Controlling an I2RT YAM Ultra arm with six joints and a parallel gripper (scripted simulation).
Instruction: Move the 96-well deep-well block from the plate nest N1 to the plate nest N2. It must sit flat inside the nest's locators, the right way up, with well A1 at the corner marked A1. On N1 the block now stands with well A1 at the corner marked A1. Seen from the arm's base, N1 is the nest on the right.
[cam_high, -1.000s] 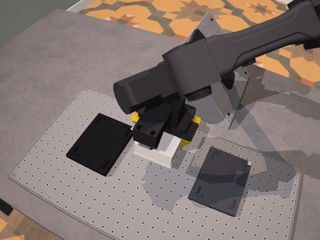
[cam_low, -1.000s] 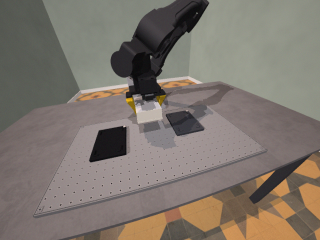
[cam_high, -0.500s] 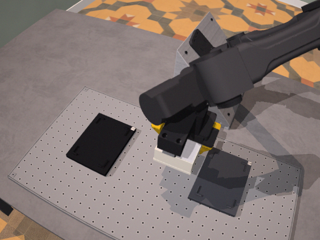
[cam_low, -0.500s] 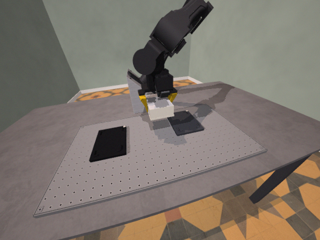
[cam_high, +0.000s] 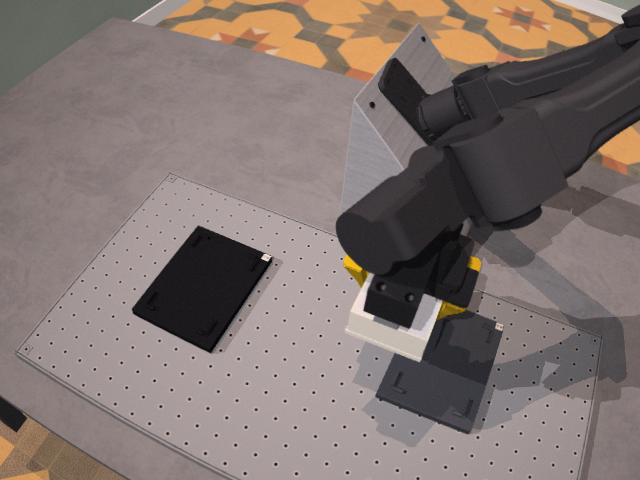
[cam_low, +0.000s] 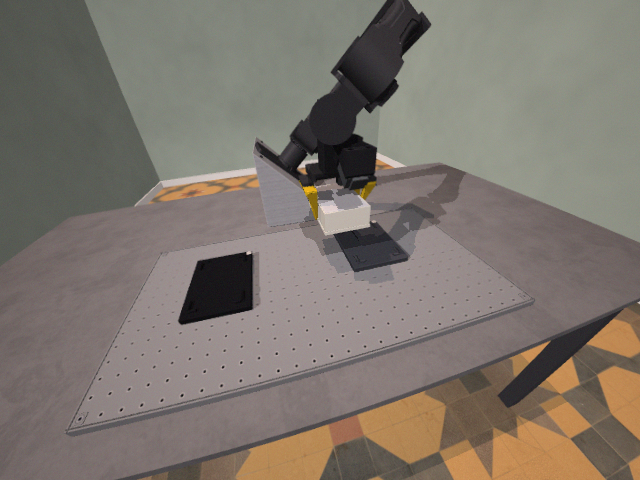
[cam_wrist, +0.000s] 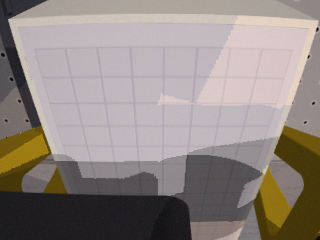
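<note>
Right now the nest N2 is 7 cm to the left of my hand and 10 cm below it. The rest, counted from my hand: white 96-well deep-well block (1 cm above); then black plate nest N1 (25 cm to the right, 10 cm below).
</note>
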